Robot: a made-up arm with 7 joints. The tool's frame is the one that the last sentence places.
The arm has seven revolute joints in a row. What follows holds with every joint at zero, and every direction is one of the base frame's.
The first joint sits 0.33 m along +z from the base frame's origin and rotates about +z.
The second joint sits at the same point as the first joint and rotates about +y.
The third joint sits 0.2 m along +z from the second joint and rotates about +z.
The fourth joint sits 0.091 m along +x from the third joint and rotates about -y.
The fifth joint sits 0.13 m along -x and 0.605 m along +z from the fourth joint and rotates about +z.
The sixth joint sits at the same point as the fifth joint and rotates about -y.
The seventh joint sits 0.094 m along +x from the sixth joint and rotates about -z.
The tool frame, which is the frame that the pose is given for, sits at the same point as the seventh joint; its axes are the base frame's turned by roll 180, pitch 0 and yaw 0 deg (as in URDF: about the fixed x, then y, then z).
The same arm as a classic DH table. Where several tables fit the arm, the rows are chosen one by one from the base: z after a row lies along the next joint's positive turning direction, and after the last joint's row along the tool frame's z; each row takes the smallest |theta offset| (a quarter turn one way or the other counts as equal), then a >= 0, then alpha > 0; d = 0 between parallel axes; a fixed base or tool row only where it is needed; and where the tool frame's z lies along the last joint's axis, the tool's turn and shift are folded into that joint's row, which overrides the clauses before.
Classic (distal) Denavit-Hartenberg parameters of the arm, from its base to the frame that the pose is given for. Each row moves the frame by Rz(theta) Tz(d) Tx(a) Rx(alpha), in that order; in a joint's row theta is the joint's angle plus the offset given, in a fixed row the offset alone. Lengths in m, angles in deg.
joint 1: theta offset 0.00; d 0.3300; a 0.0000; alpha -90.00
joint 2: theta offset 0.00; d 0.0000; a 0.0000; alpha 90.00
joint 3: theta offset 0.00; d 0.2000; a 0.0910; alpha 90.00
joint 4: theta offset 0.00; d 0.0000; a -0.1300; alpha -90.00
joint 5: theta offset 0.00; d 0.6050; a 0.0000; alpha 90.00
joint 6: theta offset 0.00; d 0.0000; a 0.0940; alpha 90.00
joint 7: theta offset 0.00; d 0.0000; a 0.0000; alpha 0.00

